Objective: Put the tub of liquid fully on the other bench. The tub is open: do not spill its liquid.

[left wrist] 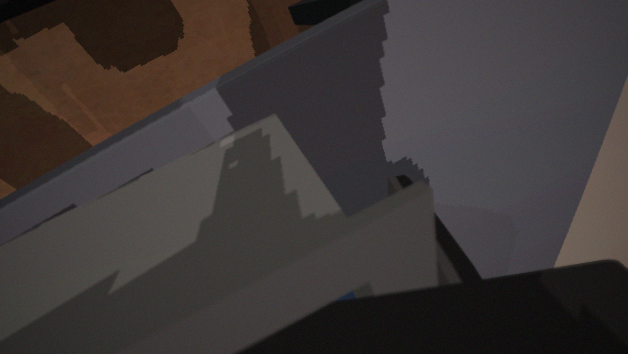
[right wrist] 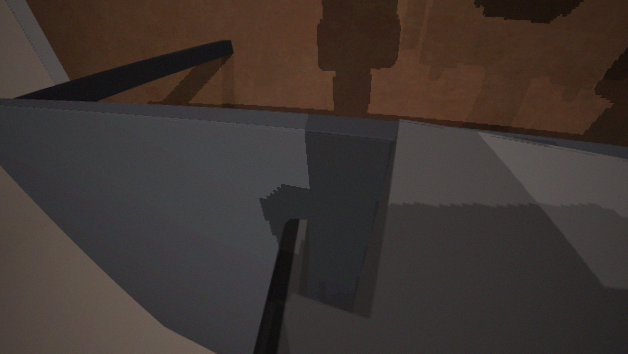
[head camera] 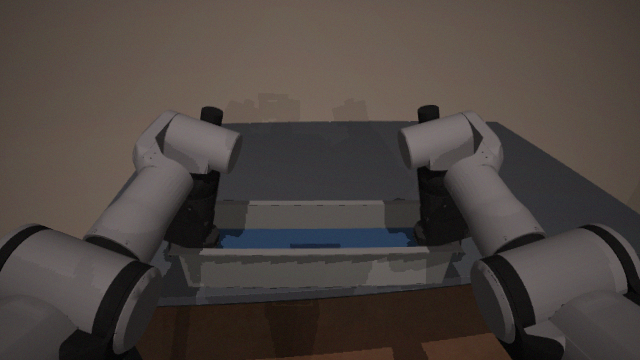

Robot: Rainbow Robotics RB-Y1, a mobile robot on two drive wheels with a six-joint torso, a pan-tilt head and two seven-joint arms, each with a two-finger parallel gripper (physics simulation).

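The open grey tub [head camera: 310, 270] [left wrist: 175, 220] [right wrist: 475, 240] appears upright on the dark grey bench [head camera: 320, 160] [left wrist: 475, 100] [right wrist: 175, 175], near its front edge. Its blue liquid [head camera: 320, 237] [left wrist: 347, 297] looks level in the head camera view. My left gripper [head camera: 212, 236] [left wrist: 351, 199] is shut on the tub's left end wall. My right gripper [head camera: 421, 234] [right wrist: 302, 240] is shut on the tub's right end wall. In each wrist view one finger shows outside the wall; the inner finger is hidden by the tub.
The brown floor [head camera: 225, 330] [left wrist: 210, 55] [right wrist: 280, 60] lies in front of the bench. A plain wall [head camera: 320, 50] stands behind it. A dark bar [right wrist: 150, 67] shows beyond the bench edge in the right wrist view. No second bench shows in the head camera view.
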